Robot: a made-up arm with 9 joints. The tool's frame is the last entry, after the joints.
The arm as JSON. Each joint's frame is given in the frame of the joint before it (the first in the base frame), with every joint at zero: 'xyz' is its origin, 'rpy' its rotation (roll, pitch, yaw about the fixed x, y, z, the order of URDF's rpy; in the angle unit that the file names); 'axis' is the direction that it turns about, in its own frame. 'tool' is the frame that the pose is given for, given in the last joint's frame.
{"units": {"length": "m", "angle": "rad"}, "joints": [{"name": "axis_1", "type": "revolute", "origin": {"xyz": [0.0, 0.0, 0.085], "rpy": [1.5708, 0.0, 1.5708]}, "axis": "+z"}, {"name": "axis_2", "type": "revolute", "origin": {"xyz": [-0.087, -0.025, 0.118], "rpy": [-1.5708, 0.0, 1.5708]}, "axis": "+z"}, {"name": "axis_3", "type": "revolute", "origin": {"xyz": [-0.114, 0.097, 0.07], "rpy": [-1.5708, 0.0, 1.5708]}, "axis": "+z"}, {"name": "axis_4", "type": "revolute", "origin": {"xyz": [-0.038, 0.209, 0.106], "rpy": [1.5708, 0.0, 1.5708]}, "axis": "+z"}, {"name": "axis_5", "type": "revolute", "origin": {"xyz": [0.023, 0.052, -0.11], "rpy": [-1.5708, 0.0, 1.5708]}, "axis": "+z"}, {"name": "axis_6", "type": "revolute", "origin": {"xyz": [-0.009, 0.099, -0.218], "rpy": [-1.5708, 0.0, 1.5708]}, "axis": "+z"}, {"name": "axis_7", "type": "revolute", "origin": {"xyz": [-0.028, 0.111, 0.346], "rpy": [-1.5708, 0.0, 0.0]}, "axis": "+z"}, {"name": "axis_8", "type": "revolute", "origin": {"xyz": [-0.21, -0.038, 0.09], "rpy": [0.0, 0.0, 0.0]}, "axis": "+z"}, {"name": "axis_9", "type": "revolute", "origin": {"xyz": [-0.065, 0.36, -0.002], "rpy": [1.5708, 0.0, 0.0]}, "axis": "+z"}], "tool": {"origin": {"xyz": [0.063, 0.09, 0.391], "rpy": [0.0, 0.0, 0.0]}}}
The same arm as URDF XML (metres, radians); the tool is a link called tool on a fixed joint. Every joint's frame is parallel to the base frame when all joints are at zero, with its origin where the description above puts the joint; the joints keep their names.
<robot name="arm">
  <joint name="axis_1" type="continuous">
    <parent link="base_link"/>
    <child link="link1"/>
    <origin xyz="0 0 0.085"/>
    <axis xyz="1 0 0"/>
  </joint>
  <joint name="axis_2" type="continuous">
    <parent link="link1"/>
    <child link="link2"/>
    <origin xyz="0.118 -0.087 -0.025"/>
    <axis xyz="0 -1 0"/>
  </joint>
  <joint name="axis_3" type="continuous">
    <parent link="link2"/>
    <child link="link3"/>
    <origin xyz="-0.097 -0.07 -0.114"/>
    <axis xyz="0 0 -1"/>
  </joint>
  <joint name="axis_4" type="continuous">
    <parent link="link3"/>
    <child link="link4"/>
    <origin xyz="0.038 0.209 -0.106"/>
    <axis xyz="-1 0 0"/>
  </joint>
  <joint name="axis_5" type="continuous">
    <parent link="link4"/>
    <child link="link5"/>
    <origin xyz="0.11 0.023 -0.052"/>
    <axis xyz="0 -1 0"/>
  </joint>
  <joint name="axis_6" type="continuous">
    <parent link="link5"/>
    <child link="link6"/>
    <origin xyz="0.099 0.218 0.009"/>
    <axis xyz="0 0 1"/>
  </joint>
  <joint name="axis_7" type="continuous">
    <parent link="link6"/>
    <child link="link7"/>
    <origin xyz="-0.028 0.111 0.346"/>
    <axis xyz="0 1 0"/>
  </joint>
  <joint name="axis_8" type="continuous">
    <parent link="link7"/>
    <child link="link8"/>
    <origin xyz="-0.21 0.09 0.038"/>
    <axis xyz="0 1 0"/>
  </joint>
  <joint name="axis_9" type="continuous">
    <parent link="link8"/>
    <child link="link9"/>
    <origin xyz="-0.065 -0.002 -0.36"/>
    <axis xyz="0 0 1"/>
  </joint>
  <joint name="tool_joint" type="fixed">
    <parent link="link9"/>
    <child link="tool"/>
    <origin xyz="0.063 0.09 0.391"/>
  </joint>
  <link name="base_link"/>
  <link name="link1"/>
  <link name="link2"/>
  <link name="link3"/>
  <link name="link4"/>
  <link name="link5"/>
  <link name="link6"/>
  <link name="link7"/>
  <link name="link8"/>
  <link name="link9"/>
  <link name="tool"/>
</robot>

